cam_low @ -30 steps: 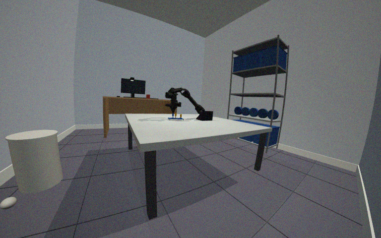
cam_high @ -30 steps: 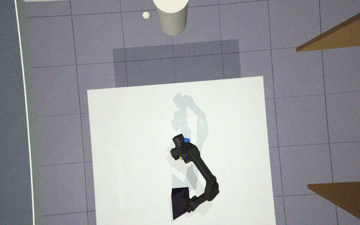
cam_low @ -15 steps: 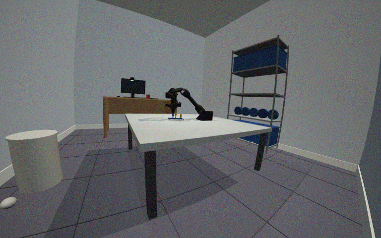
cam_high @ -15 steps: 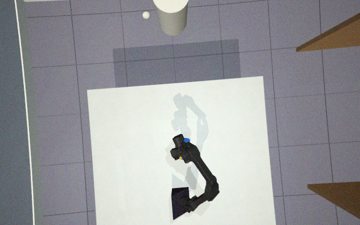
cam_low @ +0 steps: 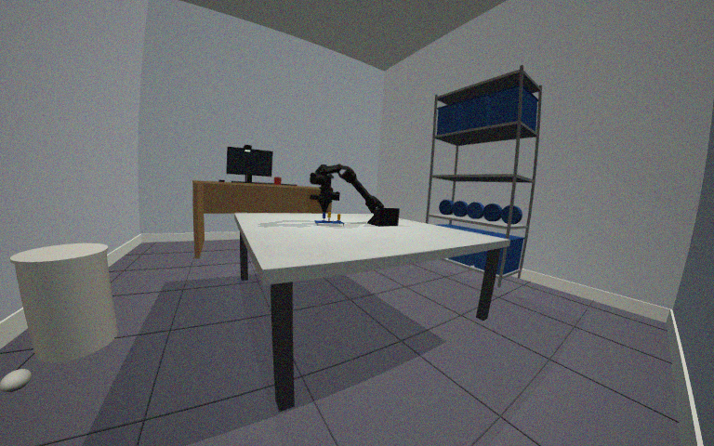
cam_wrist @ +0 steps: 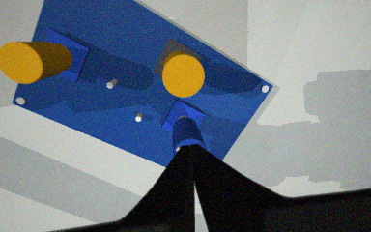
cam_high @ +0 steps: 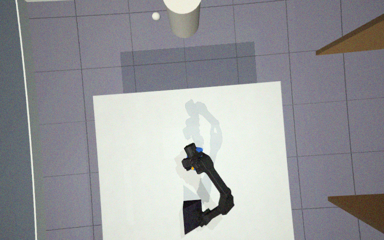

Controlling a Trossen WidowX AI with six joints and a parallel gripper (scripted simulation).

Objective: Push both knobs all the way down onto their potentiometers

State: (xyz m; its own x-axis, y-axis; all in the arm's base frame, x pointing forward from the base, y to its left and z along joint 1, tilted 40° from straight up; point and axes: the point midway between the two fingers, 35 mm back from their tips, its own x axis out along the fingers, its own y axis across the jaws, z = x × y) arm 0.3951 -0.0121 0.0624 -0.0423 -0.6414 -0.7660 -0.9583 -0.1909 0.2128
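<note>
Right now the blue knob is 1 cm below my gripper tip. The rest, counted from my gripper tip: orange knob (8 cm behind, 3 cm to the left, 2 cm below).
</note>
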